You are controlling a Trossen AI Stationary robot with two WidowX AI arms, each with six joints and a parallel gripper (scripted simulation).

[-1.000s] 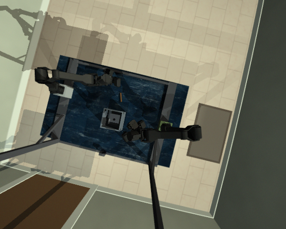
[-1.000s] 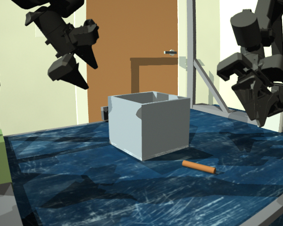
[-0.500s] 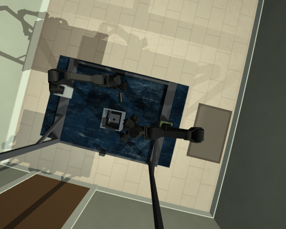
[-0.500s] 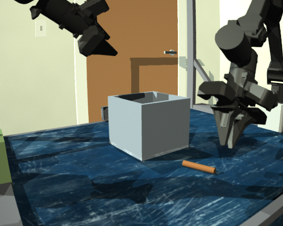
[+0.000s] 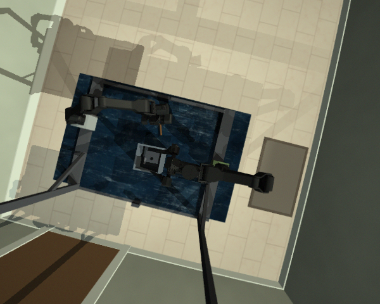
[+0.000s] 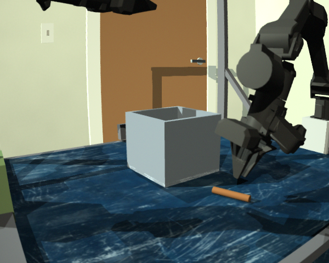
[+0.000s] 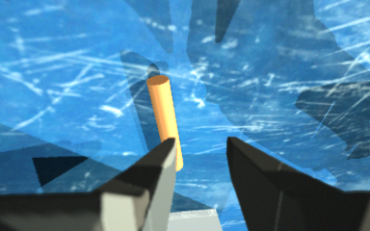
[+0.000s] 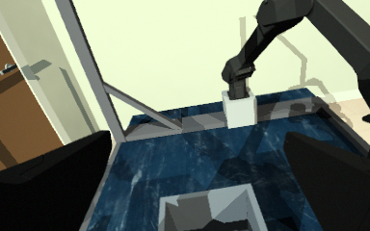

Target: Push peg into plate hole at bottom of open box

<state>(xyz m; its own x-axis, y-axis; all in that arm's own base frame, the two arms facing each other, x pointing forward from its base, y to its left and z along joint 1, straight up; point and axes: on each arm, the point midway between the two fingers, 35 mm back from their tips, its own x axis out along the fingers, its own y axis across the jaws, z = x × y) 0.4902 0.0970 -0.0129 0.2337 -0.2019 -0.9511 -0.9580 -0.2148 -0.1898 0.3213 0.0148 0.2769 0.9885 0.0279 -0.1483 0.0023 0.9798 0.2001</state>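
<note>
Right now my left hand is 30 mm past the orange peg and 80 mm above it. Round my left hand: grey plate: 230 mm behind, 20 mm to the right, 40 mm below.
</note>
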